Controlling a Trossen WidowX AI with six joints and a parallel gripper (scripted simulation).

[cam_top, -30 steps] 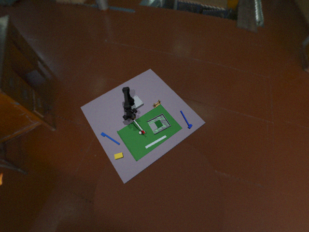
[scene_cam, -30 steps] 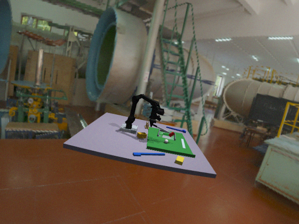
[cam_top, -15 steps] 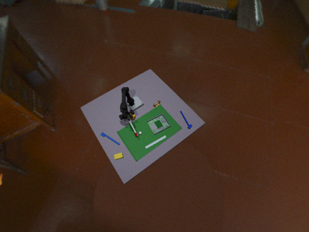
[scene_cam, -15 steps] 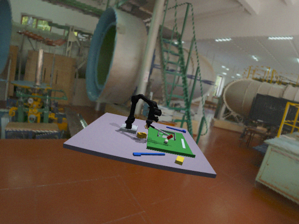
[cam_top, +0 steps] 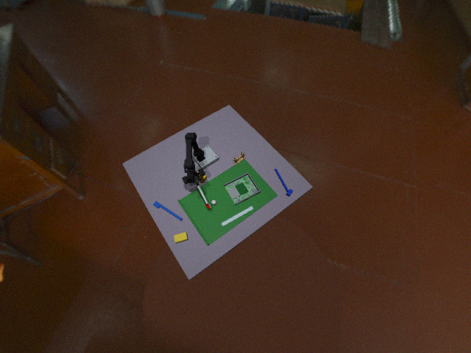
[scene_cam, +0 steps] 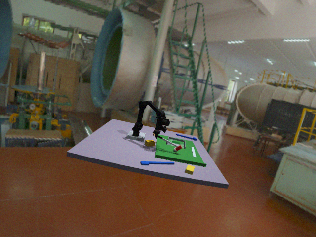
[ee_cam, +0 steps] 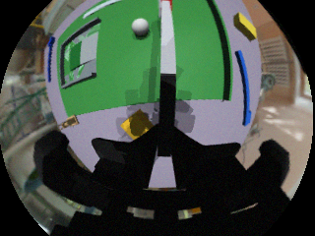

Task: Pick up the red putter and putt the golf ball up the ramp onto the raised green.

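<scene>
The red putter is 13 cm ahead of my gripper tip, 2 cm to the right of it and 1 cm below it. The rest, counted from my gripper tip: white strip (44 cm ahead, 11 cm to the left, 11 cm below); white golf ball (22 cm ahead, 9 cm below, 3 cm to the left); green mat (26 cm ahead, 15 cm to the left, 11 cm below).
</scene>
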